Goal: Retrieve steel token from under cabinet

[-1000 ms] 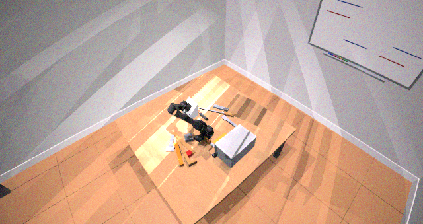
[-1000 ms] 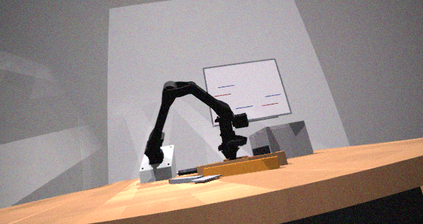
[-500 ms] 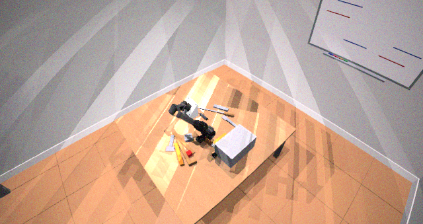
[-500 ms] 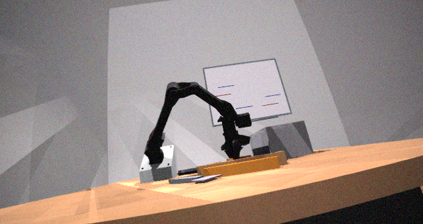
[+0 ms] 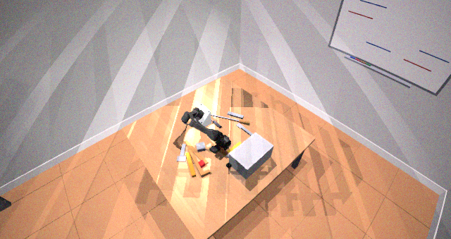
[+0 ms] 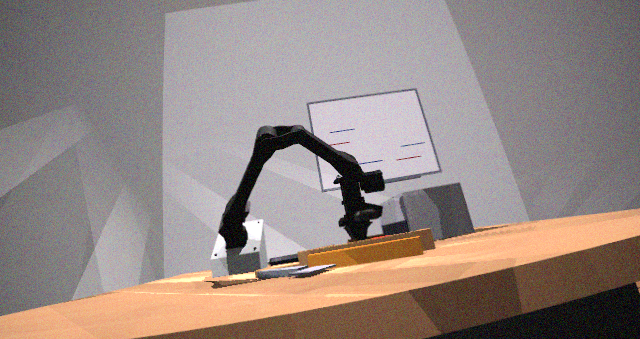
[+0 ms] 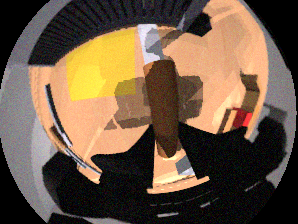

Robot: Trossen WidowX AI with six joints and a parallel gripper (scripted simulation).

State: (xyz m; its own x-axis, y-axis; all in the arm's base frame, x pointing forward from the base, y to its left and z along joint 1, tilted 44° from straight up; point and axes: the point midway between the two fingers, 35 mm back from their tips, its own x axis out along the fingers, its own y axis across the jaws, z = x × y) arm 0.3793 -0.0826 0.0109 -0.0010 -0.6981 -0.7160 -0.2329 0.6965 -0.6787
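My gripper tip is 120 mm past the grey block, 110 mm to the left of it and 10 mm below it. Also, from my gripper tip: orange bar 270 mm to the right, 30 mm behind; then thin wooden stick 170 mm to the right, 110 mm behind, 10 mm below; then red block 200 mm to the right, 20 mm ahead, 10 mm above.
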